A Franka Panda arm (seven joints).
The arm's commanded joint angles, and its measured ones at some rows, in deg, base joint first. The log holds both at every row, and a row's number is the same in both.
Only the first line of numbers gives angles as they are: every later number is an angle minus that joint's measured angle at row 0.
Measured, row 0: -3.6, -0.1, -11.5, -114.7, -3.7, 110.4, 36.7
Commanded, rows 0 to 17: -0.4, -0.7, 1.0, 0.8, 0.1, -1.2, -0.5; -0.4, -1.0, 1.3, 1.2, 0.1, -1.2, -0.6; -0.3, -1.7, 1.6, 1.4, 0.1, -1.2, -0.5; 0.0, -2.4, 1.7, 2.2, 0.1, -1.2, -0.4; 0.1, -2.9, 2.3, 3.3, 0.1, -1.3, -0.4; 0.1, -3.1, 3.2, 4.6, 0.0, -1.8, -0.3; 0.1, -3.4, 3.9, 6.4, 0.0, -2.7, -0.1; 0.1, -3.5, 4.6, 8.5, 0.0, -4.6, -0.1; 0.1, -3.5, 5.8, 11.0, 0.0, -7.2, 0.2; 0.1, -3.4, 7.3, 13.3, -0.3, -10.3, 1.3; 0.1, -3.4, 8.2, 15.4, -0.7, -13.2, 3.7; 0.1, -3.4, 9.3, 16.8, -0.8, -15.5, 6.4; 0.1, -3.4, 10.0, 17.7, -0.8, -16.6, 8.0; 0.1, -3.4, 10.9, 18.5, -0.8, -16.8, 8.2; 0.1, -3.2, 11.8, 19.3, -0.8, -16.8, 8.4; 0.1, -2.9, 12.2, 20.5, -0.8, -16.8, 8.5; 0.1, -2.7, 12.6, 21.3, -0.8, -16.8, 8.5; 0.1, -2.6, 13.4, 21.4, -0.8, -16.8, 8.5
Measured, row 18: 0.5, -4.2, 11.5, 18.2, 0.0, -15.3, 7.7
